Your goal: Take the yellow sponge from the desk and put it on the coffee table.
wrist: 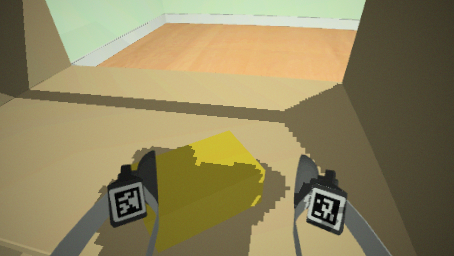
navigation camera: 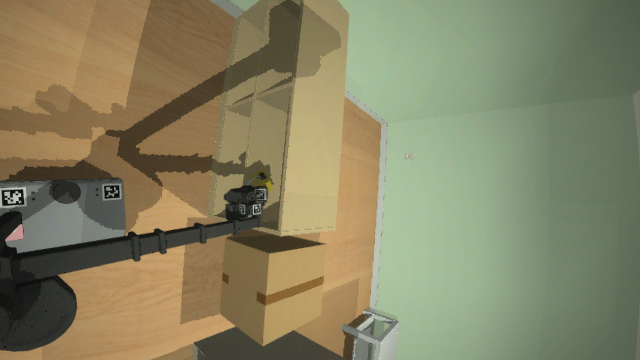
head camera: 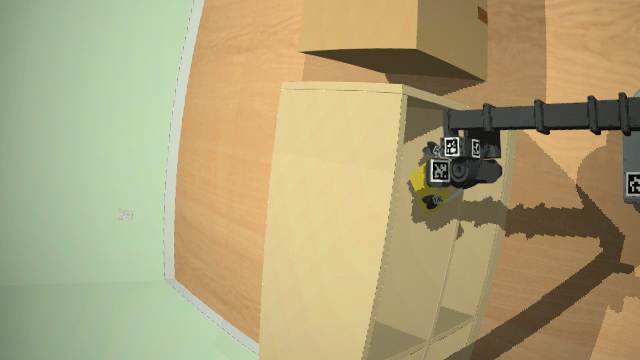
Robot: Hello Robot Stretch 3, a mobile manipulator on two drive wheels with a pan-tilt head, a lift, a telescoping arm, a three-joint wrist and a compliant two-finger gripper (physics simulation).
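Seen in the pictures: gripper, fingertip midpoint: [wrist: 228, 172]; robot's base at its link origin: [navigation camera: 67, 191].
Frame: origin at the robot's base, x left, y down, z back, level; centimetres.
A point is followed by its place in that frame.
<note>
The yellow sponge [head camera: 418, 179] @[x -70.1, y -39.0, z 0.5 cm] [navigation camera: 269, 184] @[x -70.7, y -39.0, z -0.4 cm] [wrist: 210, 190] @[x -65.7, y -39.0, z 0.2 cm] lies turned at an angle inside an upper compartment of the beige desk [head camera: 330, 200] @[x -76.4, y -61.1, z -4.0 cm] [navigation camera: 320, 150] @[x -82.3, y -61.0, z -15.7 cm] [wrist: 50, 150] @[x -74.2, y -34.5, z -21.5 cm], partly in shadow. My gripper [head camera: 431, 175] @[x -67.0, y -39.6, z 1.5 cm] [wrist: 228, 172] @[x -67.0, y -39.6, z 1.5 cm] is open, with its fingers wide apart over the sponge. In the wrist view the left finger overlaps the sponge's left part, and the right finger stands apart from its right end. The wrist hides part of the sponge in the head view. The height of the fingertips above it is hard to tell. I cannot identify the coffee table in these views.
A cardboard box [head camera: 360, 25] @[x -86.5, y -40.6, z 42.5 cm] [navigation camera: 295, 265] @[x -85.3, y -40.7, z 43.9 cm] stands beside the desk's near end. Dark grey furniture [navigation camera: 240, 345] @[x -62.3, y -18.4, z 89.7 cm] and a white frame [navigation camera: 352, 331] @[x -195.0, y -13.3, z 162.2 cm] show at the bottom of the navigation view. A compartment wall [wrist: 410, 100] @[x -73.5, y -42.6, z 18.5 cm] rises right of the gripper. Green walls stand behind the desk.
</note>
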